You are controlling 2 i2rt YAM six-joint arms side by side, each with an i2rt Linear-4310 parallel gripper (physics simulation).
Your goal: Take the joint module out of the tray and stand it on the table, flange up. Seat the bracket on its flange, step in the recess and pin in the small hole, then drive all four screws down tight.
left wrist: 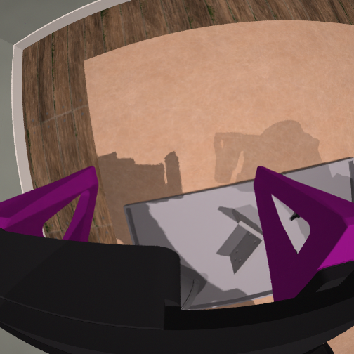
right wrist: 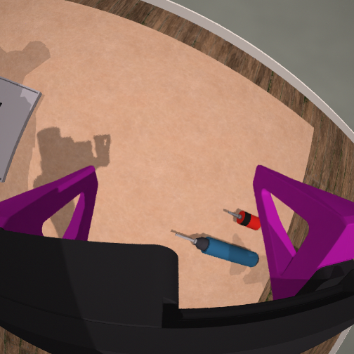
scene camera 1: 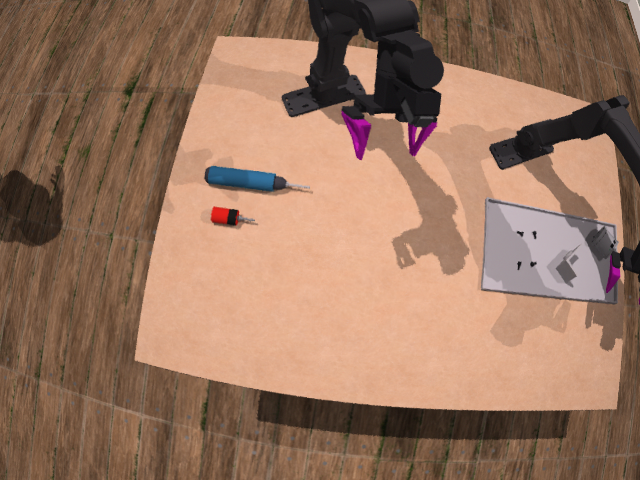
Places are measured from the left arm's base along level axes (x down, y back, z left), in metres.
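Pixels of known places: left gripper, fingertip midpoint: (scene camera 1: 623, 297); right gripper, fingertip midpoint: (scene camera 1: 386, 156); left arm's base at its link origin: (scene camera 1: 522, 149); right arm's base at its link origin: (scene camera 1: 323, 95).
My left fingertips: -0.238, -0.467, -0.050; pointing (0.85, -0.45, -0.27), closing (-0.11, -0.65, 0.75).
Ahead of a thing's pixels: the offset from my left fingertips to its middle, as dx, dy, dz. Level surfaces: height alone.
The grey joint module @[+0.202, +0.144, +0.154] (scene camera 1: 601, 243) lies at the right end of the grey tray @[+0.230, +0.178, +0.001] (scene camera 1: 498, 279) (left wrist: 175, 215) (right wrist: 15, 115); in the left wrist view the gripper body mostly hides it. The grey angled bracket @[+0.199, +0.136, +0.022] (scene camera 1: 566, 269) (left wrist: 240, 245) lies in the tray beside it. Several small black screws @[+0.229, +0.266, -0.080] (scene camera 1: 520, 233) (left wrist: 295, 216) lie in the tray's left half in scene camera 1. My left gripper (scene camera 1: 623, 297) (left wrist: 175, 174) is open and empty, above the tray's right edge. My right gripper (scene camera 1: 386, 156) (right wrist: 175, 174) is open and empty above the table, between the tray and the drivers.
A blue driver @[+0.218, +0.591, -0.616] (scene camera 1: 242, 178) (right wrist: 230, 251) lies on the table @[dx +0.238] (scene camera 1: 310, 310) at the left in scene camera 1. A shorter red driver @[+0.221, +0.528, -0.689] (scene camera 1: 223, 215) (right wrist: 248, 220) lies beside it. Both bits point towards the tray's side. Arm shadows fall across the table and tray.
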